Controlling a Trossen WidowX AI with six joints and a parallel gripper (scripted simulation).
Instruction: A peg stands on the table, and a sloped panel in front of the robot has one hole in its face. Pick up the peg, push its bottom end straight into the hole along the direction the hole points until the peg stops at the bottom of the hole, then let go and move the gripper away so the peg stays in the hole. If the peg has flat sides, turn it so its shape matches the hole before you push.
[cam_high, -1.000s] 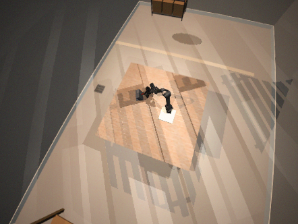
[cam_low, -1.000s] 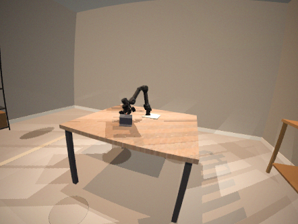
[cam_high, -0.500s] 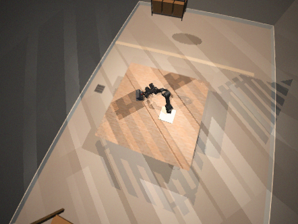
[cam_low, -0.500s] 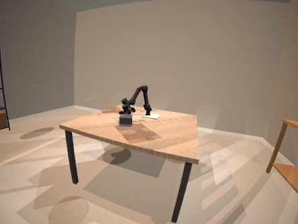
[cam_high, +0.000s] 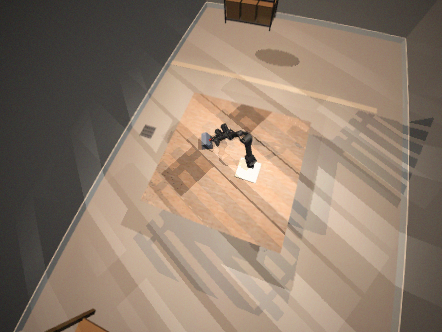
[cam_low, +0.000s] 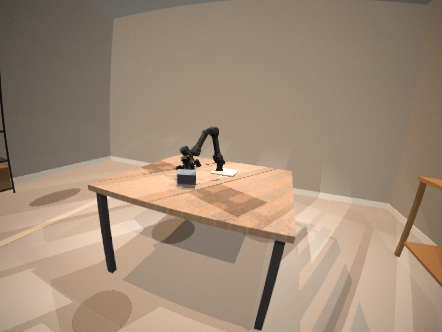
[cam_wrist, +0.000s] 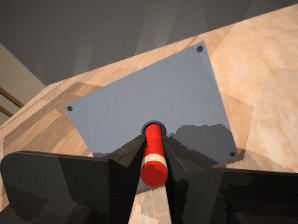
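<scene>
Now: gripper tip 10 mm below the red round peg and 10 mm past it. Also, from my gripper tip: grey sloped panel (40 mm ahead, 20 mm below, 10 mm to the left).
</scene>
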